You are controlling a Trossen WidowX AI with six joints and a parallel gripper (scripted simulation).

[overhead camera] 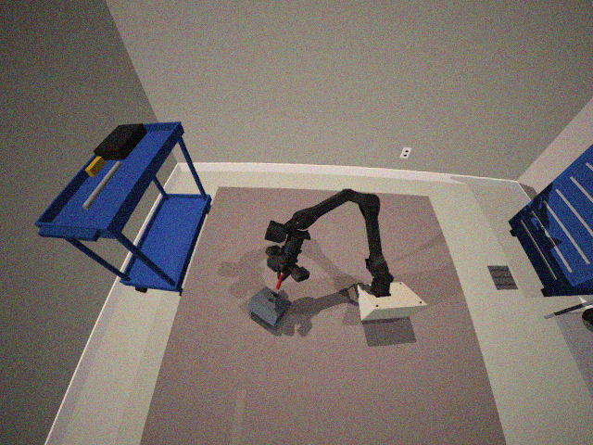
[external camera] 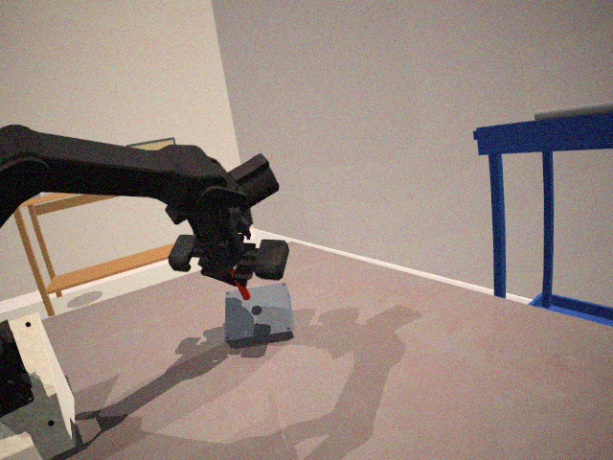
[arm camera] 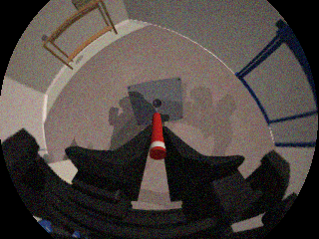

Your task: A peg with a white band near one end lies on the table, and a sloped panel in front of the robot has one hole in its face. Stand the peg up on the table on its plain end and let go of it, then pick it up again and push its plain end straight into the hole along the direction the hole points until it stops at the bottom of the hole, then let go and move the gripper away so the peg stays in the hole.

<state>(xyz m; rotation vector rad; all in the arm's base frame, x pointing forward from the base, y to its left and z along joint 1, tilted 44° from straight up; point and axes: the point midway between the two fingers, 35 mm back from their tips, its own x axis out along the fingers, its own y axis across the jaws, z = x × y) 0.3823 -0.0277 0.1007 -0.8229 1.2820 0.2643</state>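
My gripper tip is now 50 mm short of the sloped grey panel, 60 mm to the right of it and 110 mm above it. Also, from my gripper tip: red peg: 10 mm behind, 10 mm to the right, 10 mm above.
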